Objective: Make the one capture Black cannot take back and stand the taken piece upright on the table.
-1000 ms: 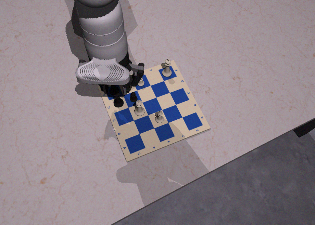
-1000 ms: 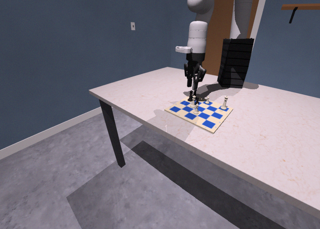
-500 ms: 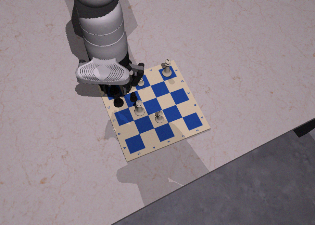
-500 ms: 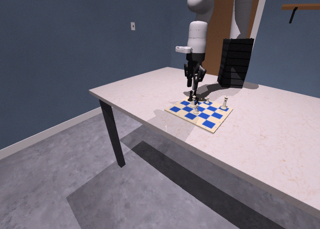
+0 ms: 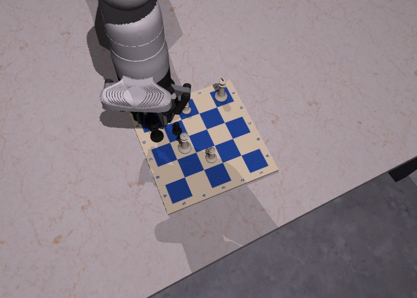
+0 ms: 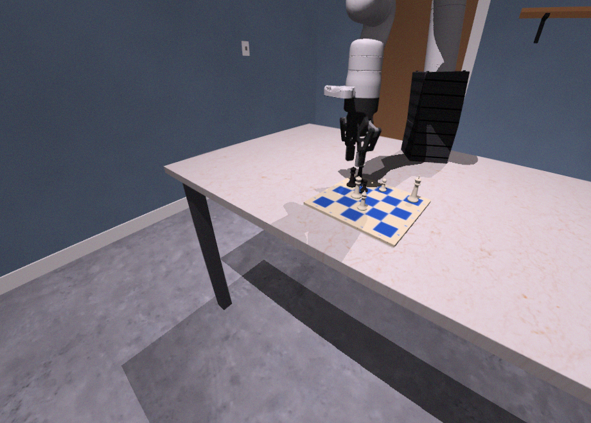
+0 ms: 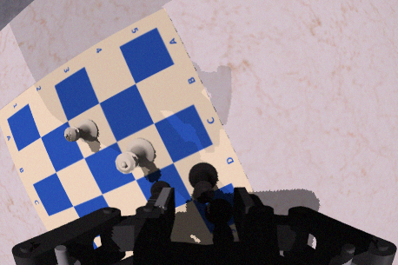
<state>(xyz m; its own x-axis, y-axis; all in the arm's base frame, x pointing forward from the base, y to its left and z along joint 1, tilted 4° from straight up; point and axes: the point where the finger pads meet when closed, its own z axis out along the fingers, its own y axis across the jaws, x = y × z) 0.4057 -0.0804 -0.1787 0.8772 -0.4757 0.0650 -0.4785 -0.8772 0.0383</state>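
My hand is 4 cm past the tall black piece and 5 cm above it. The rest, counted from my hand: chessboard (5 cm ahead, 7 cm to the left, 8 cm below); then white pawn (3 cm behind, 7 cm to the left, 7 cm below); then black pawn (1 cm ahead, 4 cm to the left, 7 cm below).
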